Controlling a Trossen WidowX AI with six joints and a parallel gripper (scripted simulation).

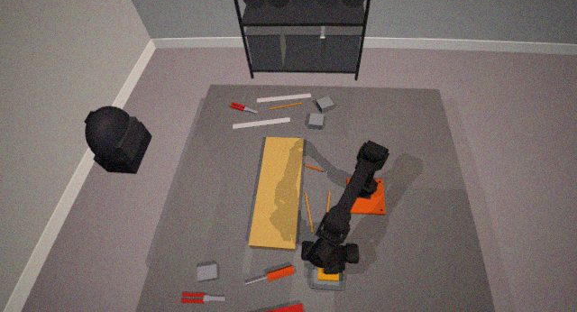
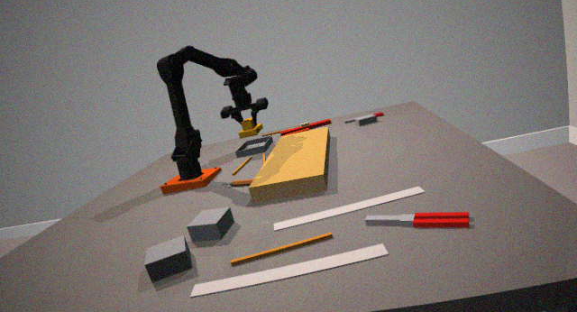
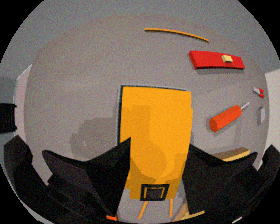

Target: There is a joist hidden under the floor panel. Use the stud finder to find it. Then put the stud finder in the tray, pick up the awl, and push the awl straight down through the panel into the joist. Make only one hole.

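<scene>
My gripper tip is 10 mm short of the indicator window, 40 mm to the left of it and 30 mm below it. Also, from my gripper tip: grey tray 10 mm to the right, 80 mm below; then awl 90 mm ahead, 420 mm to the right, 80 mm below; then stud finder 20 mm to the right, 20 mm above.
</scene>
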